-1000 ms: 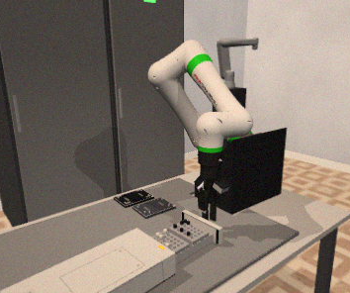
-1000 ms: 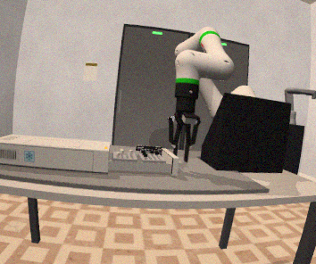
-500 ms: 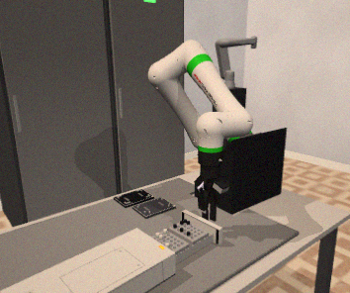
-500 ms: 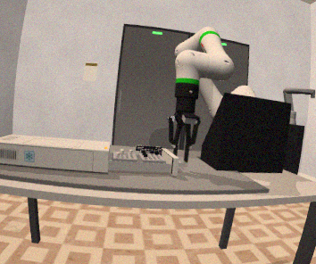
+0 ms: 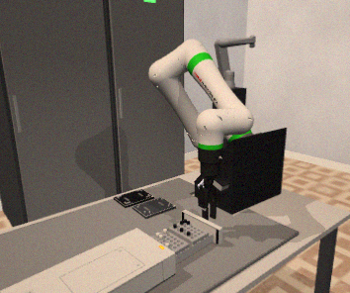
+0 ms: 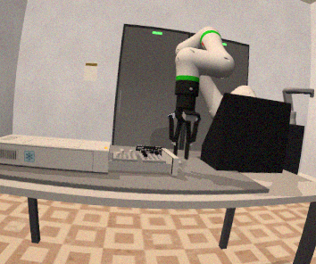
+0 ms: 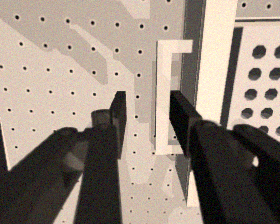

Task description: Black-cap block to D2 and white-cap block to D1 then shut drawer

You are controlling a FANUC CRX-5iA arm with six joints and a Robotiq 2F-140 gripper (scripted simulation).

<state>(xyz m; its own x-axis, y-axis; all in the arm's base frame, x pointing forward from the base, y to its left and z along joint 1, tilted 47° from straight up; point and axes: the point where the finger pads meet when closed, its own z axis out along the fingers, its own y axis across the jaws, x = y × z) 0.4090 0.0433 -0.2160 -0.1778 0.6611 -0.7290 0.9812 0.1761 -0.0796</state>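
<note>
Right now the drawer is 14 cm ahead of my hand, 3 cm to the left of it and 4 cm below it. Round my hand: cooler: 32 cm ahead, 6 cm to the left, 4 cm below.
</note>
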